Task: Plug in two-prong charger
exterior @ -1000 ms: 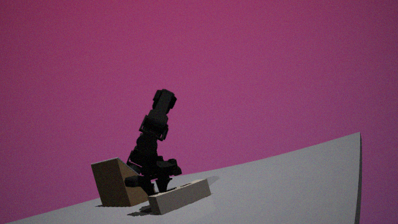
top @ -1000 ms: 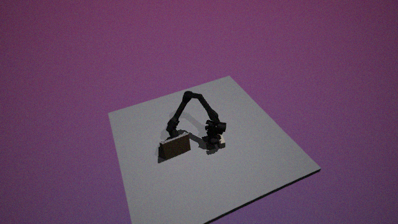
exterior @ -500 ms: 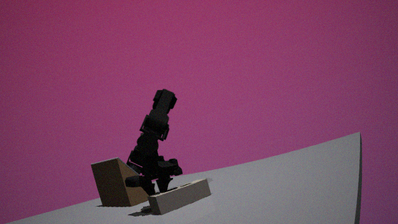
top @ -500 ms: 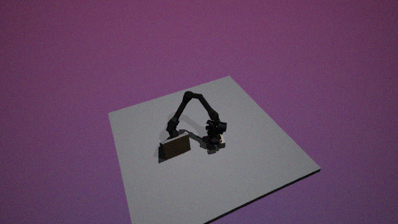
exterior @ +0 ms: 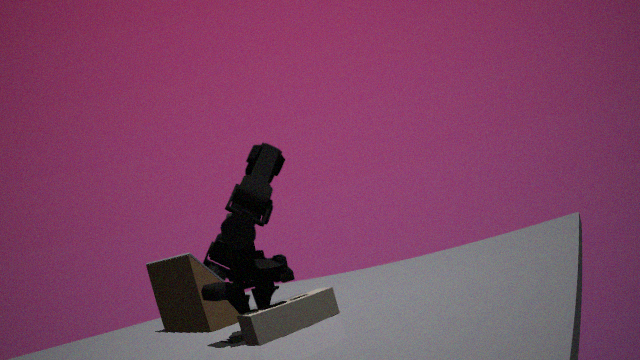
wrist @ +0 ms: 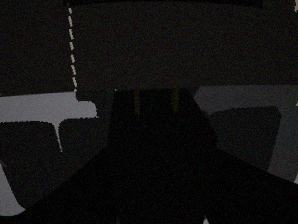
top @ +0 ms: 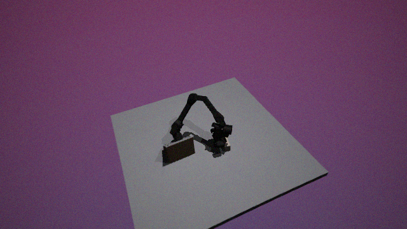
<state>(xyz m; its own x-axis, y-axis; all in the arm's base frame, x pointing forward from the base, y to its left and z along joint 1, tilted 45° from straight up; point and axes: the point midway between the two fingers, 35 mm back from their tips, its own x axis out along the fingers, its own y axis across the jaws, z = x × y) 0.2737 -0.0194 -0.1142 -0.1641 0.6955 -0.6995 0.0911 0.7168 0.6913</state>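
Right now the dark two-prong charger is 20 mm ahead of my gripper tip and 10 mm above it.
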